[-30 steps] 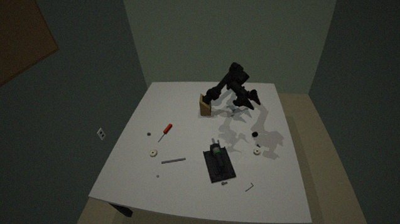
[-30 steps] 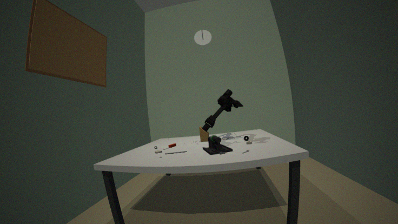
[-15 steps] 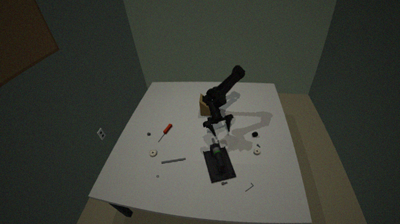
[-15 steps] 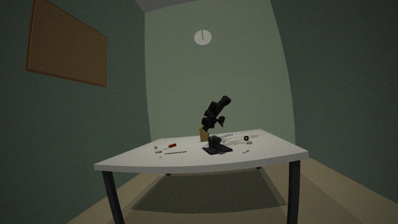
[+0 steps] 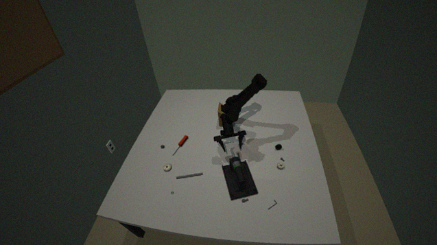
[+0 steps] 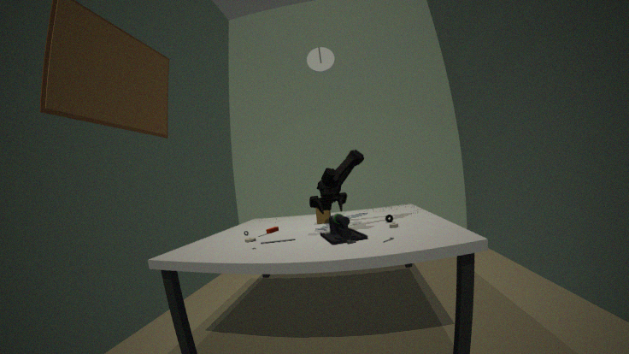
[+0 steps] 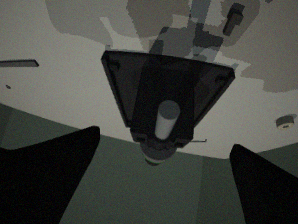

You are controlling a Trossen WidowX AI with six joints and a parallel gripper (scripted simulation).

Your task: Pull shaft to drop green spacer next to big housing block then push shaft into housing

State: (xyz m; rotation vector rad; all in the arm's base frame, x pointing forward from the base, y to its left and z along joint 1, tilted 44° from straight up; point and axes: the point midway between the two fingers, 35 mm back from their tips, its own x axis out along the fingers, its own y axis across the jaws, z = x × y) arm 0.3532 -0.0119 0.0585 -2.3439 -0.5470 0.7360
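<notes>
My gripper tip is 6 cm short of the shaft, 2 cm above it and 1 cm to the right of it. Round my gripper tip: red-handled screwdriver 35 cm to the right, 14 cm behind, 9 cm below; black ring 30 cm to the left, 8 cm below, 7 cm behind; grey bar 27 cm to the right, 10 cm below, 10 cm ahead.
</notes>
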